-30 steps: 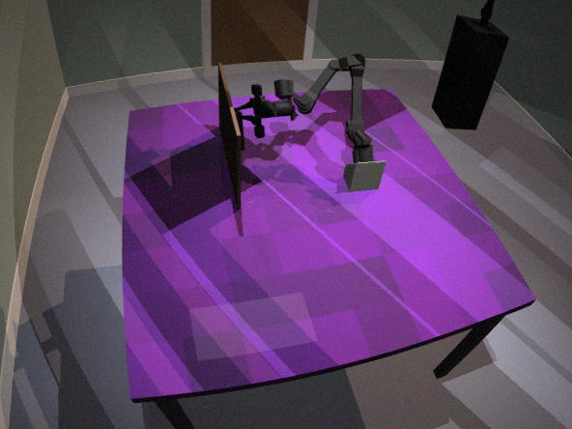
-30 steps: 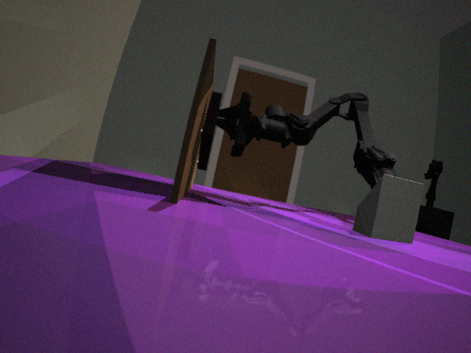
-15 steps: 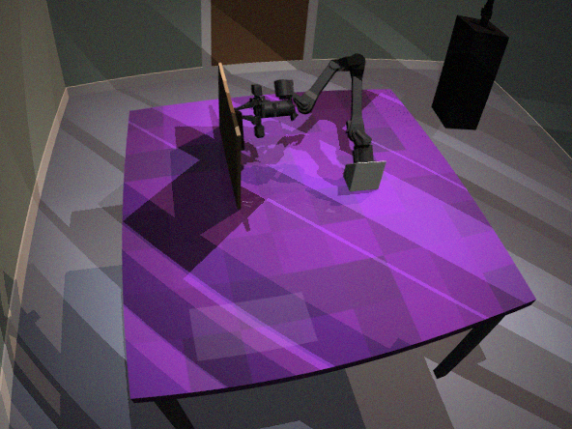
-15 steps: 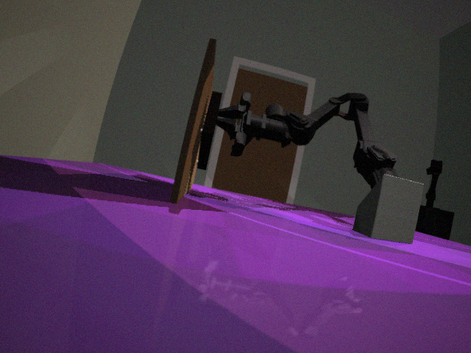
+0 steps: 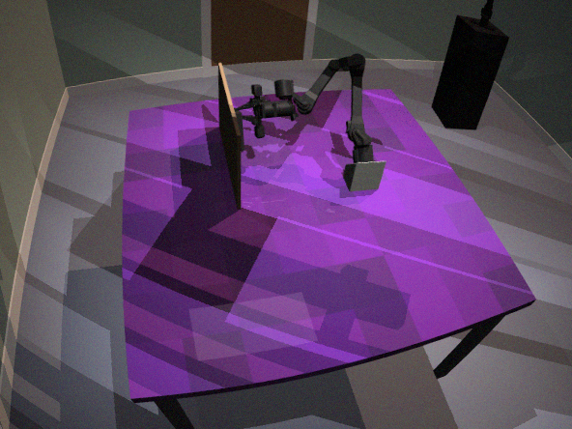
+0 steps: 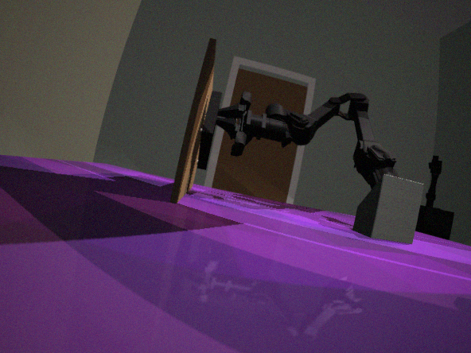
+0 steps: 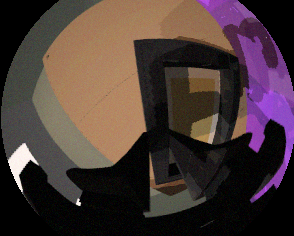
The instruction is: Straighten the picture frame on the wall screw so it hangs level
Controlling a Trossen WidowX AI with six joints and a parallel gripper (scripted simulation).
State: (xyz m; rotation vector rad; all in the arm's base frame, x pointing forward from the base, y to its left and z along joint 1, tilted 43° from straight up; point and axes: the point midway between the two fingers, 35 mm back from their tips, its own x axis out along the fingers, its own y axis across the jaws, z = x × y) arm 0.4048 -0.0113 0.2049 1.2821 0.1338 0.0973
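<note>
My gripper tip is 2 cm to the right of the dark picture frame and 5 cm above it. Also, from my gripper tip: wooden wall panel (1 cm ahead, 1 cm to the left, 6 cm below).
</note>
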